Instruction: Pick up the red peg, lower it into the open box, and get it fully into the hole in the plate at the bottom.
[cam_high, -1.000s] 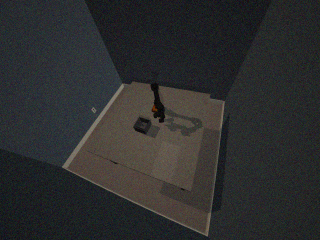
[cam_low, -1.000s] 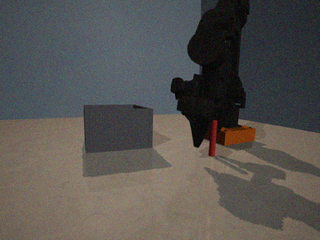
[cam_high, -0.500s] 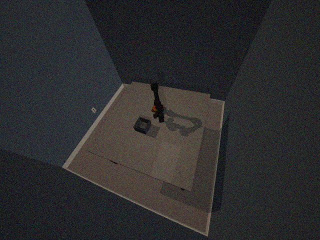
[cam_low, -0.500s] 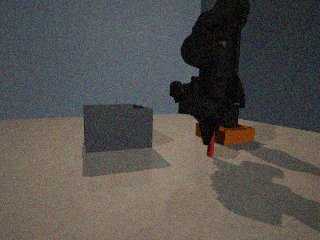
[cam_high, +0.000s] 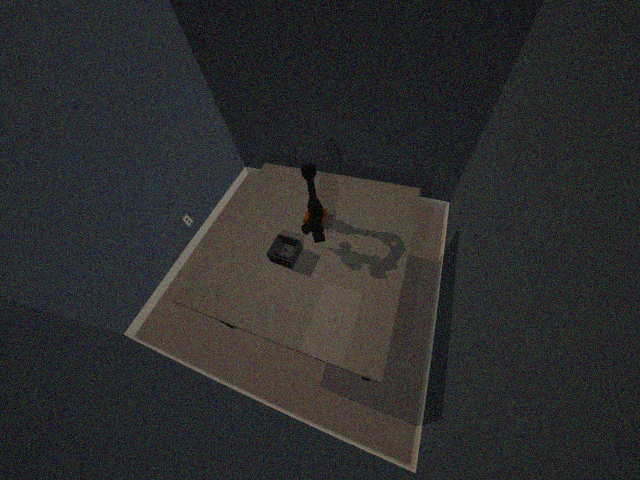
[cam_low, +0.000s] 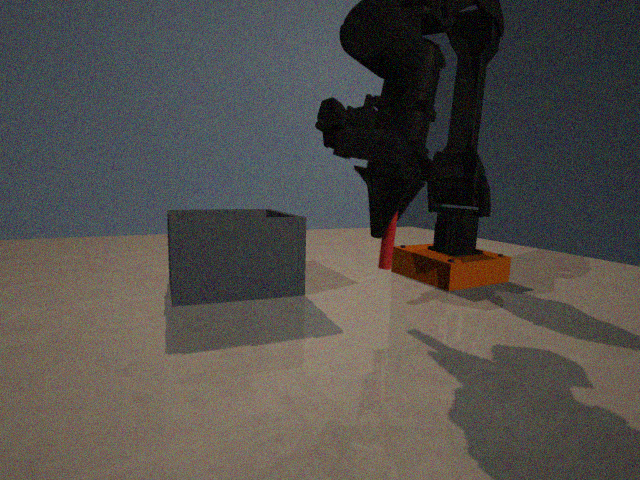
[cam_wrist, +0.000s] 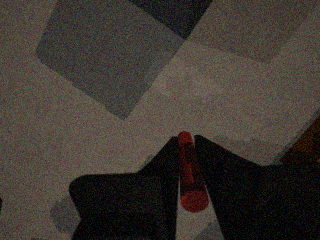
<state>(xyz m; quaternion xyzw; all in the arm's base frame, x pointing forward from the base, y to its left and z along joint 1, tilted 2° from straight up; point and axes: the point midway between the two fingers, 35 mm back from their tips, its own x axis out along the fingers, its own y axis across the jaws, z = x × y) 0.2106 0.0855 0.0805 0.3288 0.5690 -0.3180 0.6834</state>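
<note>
Right now my gripper tip is 17 cm to the left of the grey box, 12 cm short of it and 6 cm above it. Also, from my gripper tip: red peg (1 cm to the left, 1 cm behind, 1 cm above).
</note>
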